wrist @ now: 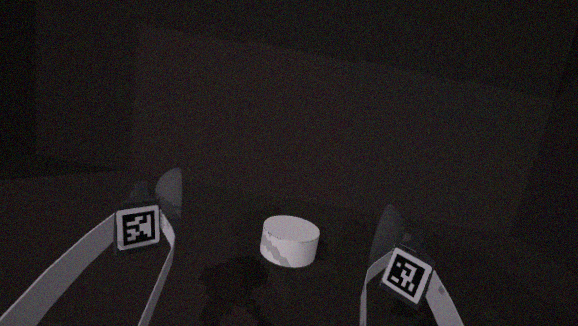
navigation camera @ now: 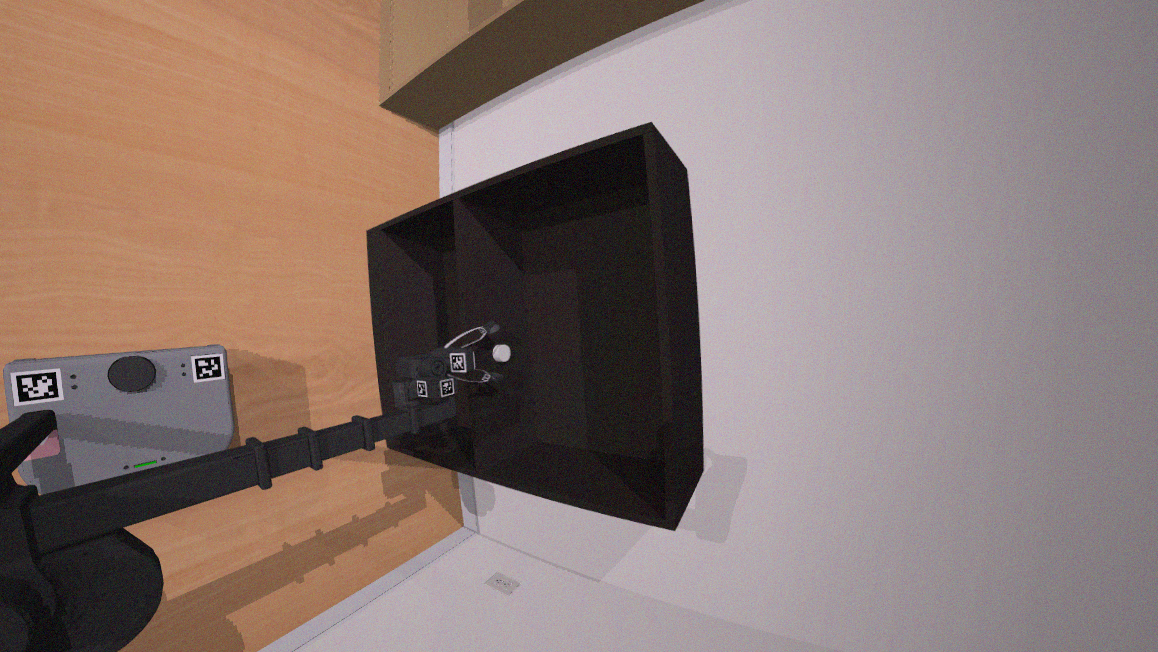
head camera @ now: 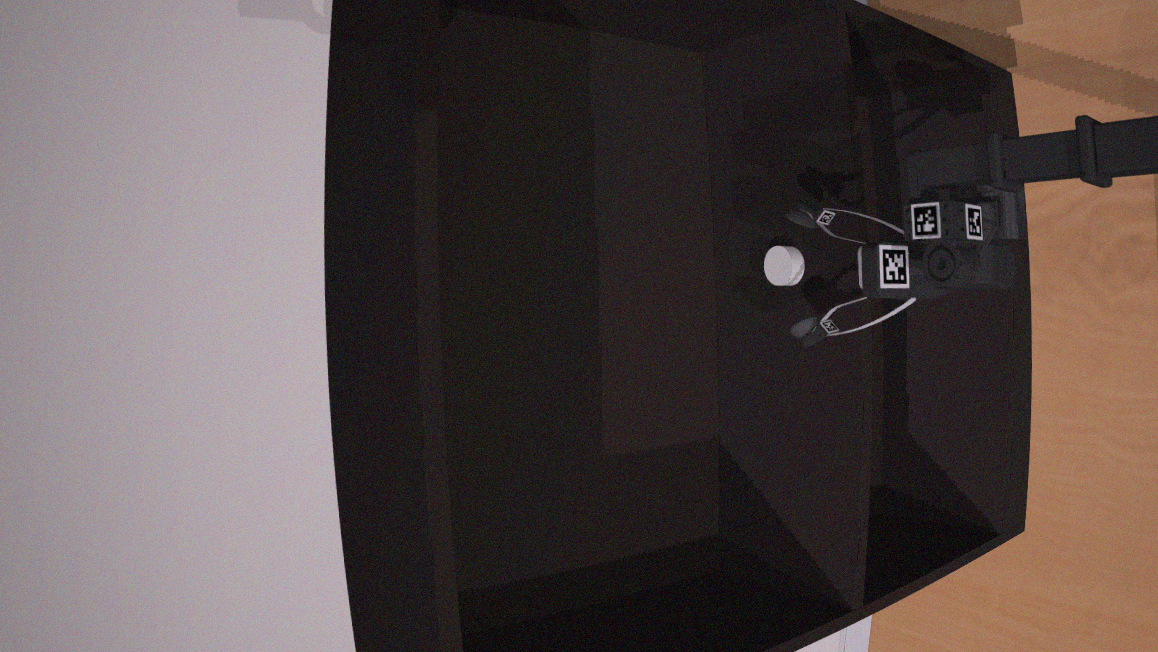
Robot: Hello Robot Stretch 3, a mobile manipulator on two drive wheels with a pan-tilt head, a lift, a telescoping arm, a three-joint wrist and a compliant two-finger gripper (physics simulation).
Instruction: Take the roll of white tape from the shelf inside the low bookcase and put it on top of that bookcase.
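Pixels of known places: gripper, fingertip midpoint: (navigation camera: 499, 351) (head camera: 793, 273); robot's base, origin of the base link: (navigation camera: 133, 371).
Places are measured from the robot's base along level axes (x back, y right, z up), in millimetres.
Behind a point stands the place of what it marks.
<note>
The roll of white tape (head camera: 783, 265) @(x 32, y 736, z 541 mm) (navigation camera: 501, 353) @(x 32, y 733, z 540 mm) (wrist: 289, 241) lies flat on the shelf inside the low bookcase (head camera: 858, 485) (navigation camera: 676, 323) @(x -36, y 685, z 1061 mm). My gripper (head camera: 803, 272) @(x 20, y 685, z 579 mm) (navigation camera: 491, 353) @(x 20, y 685, z 579 mm) (wrist: 280, 209) @(x 20, y 685, z 579 mm) is open, with its fingers inside the upper compartment. In the wrist view the tape is centred between the two fingers, with a gap on each side. In the head camera view it lies at the fingertips, a little farther in. Neither finger touches it. The bookcase's top panel (head camera: 380, 323) @(x -21, y 718, z 1061 mm) (navigation camera: 688, 267) @(x -160, y 821, z 1061 mm) shows as a dark band.
The arm (head camera: 1045, 157) @(x 101, y 299, z 689 mm) (navigation camera: 283, 457) @(x 100, y 139, z 693 mm) reaches in through the bookcase's open front. A shelf board runs below the gripper, and side walls stand to both sides. The robot's base (navigation camera: 129, 413) @(x 77, y -12, z 160 mm) stands on the wooden floor. A tan piece of furniture (navigation camera: 486, 60) @(x -930, y 777, z 485 mm) stands beside the bookcase against the wall.
</note>
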